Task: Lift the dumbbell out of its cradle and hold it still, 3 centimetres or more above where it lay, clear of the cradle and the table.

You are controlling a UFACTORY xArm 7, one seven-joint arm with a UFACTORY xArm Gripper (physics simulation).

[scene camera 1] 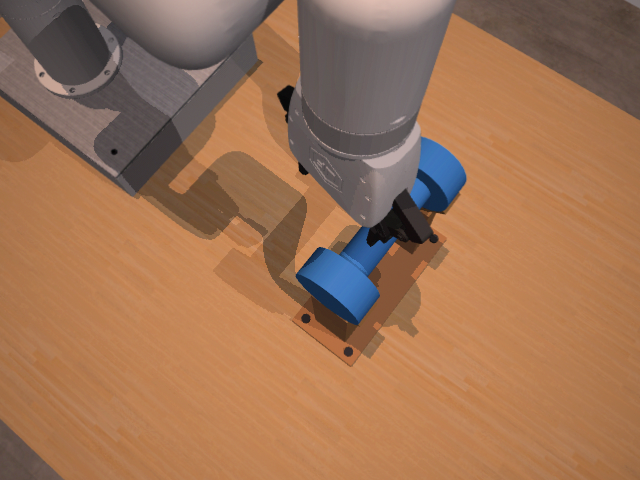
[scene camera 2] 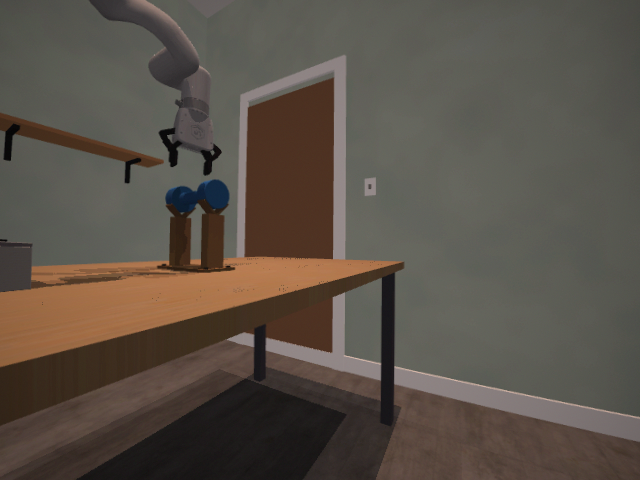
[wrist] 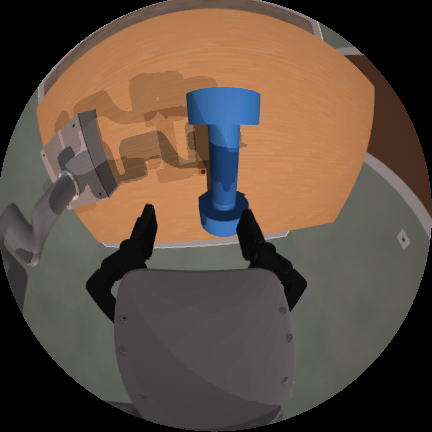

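Seen in the pictures: gripper, fingertip midpoint: (scene camera 1: 346, 198) (scene camera 2: 190, 170) (wrist: 197, 216); arm's base at its link origin: (scene camera 1: 79, 61) (wrist: 69, 184).
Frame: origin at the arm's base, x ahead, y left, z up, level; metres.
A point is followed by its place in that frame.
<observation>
The blue dumbbell (scene camera 1: 364, 249) @[x 0.516, y -0.107, z 0.149 m] (scene camera 2: 212, 194) @[x 0.488, y -0.163, z 0.127 m] (wrist: 223, 165) @[x 0.520, y -0.062, z 0.149 m] lies level in its brown wooden cradle (scene camera 1: 400, 279) @[x 0.557, y -0.055, z -0.072 m] (scene camera 2: 212, 241) @[x 0.493, y -0.161, z 0.001 m], a round weight at each end. The cradle has two posts with V-shaped tops on a base plate. My gripper (scene camera 1: 337, 206) @[x 0.484, y -0.086, z 0.199 m] (scene camera 2: 190, 168) @[x 0.484, y -0.086, z 0.199 m] (wrist: 197, 216) @[x 0.484, y -0.086, z 0.199 m] is open and empty, pointing down above the dumbbell with a visible gap in scene camera 2. In the wrist view the dumbbell runs up and down the picture, right of the middle between the fingers and nearer the right finger. In scene camera 1 the gripper hides part of the handle.
The wooden table (scene camera 1: 206, 392) @[x 0.400, y -0.311, z -0.079 m] (scene camera 2: 129, 310) @[x 0.135, y -0.389, z -0.079 m] (wrist: 300, 150) @[x 0.802, y -0.142, z -0.079 m] carries the cradle. The grey robot base block (scene camera 1: 170, 139) @[x 0.167, y -0.030, z -0.048 m] (wrist: 95, 150) @[x 0.176, y 0.031, z -0.042 m] stands to the cradle's left in the wrist view. A wall shelf (scene camera 2: 77, 142) and a brown door (scene camera 2: 289, 170) are in the background.
</observation>
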